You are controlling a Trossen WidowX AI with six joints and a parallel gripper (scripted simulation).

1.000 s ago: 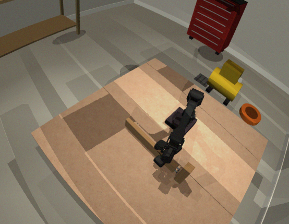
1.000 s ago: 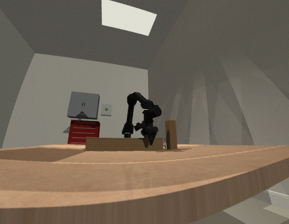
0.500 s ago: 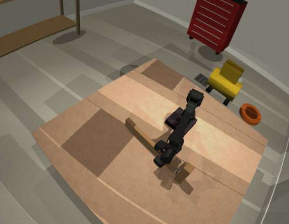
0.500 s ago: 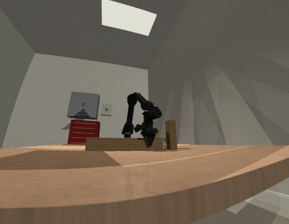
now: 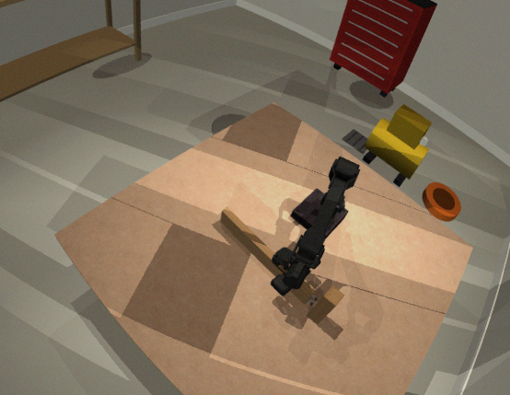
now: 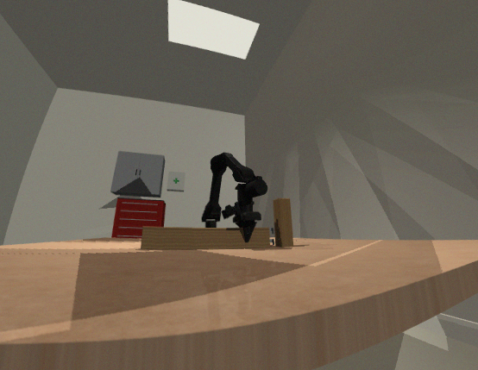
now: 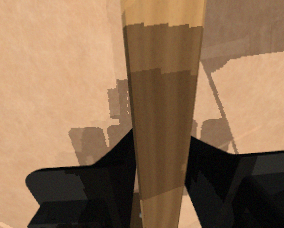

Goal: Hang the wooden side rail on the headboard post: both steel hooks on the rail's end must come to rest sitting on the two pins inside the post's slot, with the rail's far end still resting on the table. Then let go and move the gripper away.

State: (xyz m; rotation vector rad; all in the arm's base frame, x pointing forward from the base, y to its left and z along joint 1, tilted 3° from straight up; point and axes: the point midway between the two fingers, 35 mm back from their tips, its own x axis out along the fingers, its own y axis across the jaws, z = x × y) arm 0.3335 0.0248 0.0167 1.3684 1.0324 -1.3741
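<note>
The headboard post lies 50 mm ahead of my gripper tip, 140 mm to the left of it and 60 mm above it.
</note>
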